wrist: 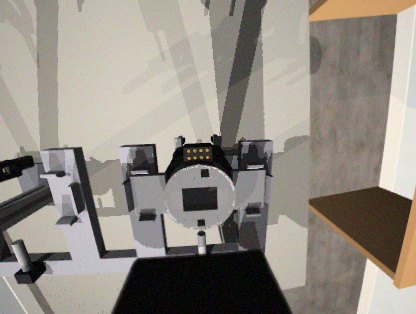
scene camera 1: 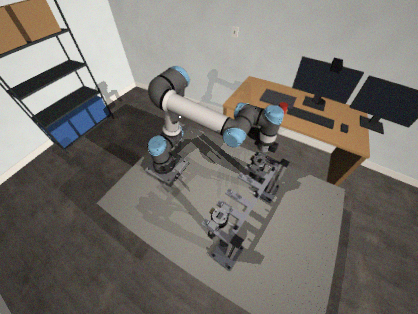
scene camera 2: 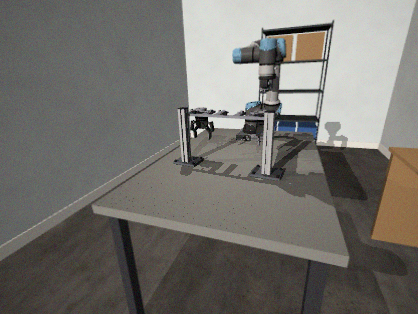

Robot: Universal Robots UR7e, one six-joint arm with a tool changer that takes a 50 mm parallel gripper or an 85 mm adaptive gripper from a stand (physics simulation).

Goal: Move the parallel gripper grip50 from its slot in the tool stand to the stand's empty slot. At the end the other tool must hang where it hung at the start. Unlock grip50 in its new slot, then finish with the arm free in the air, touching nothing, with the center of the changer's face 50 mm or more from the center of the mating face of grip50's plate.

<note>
In view: a parallel gripper grip50 (wrist: 199,189) and a tool stand (wrist: 62,180).
</note>
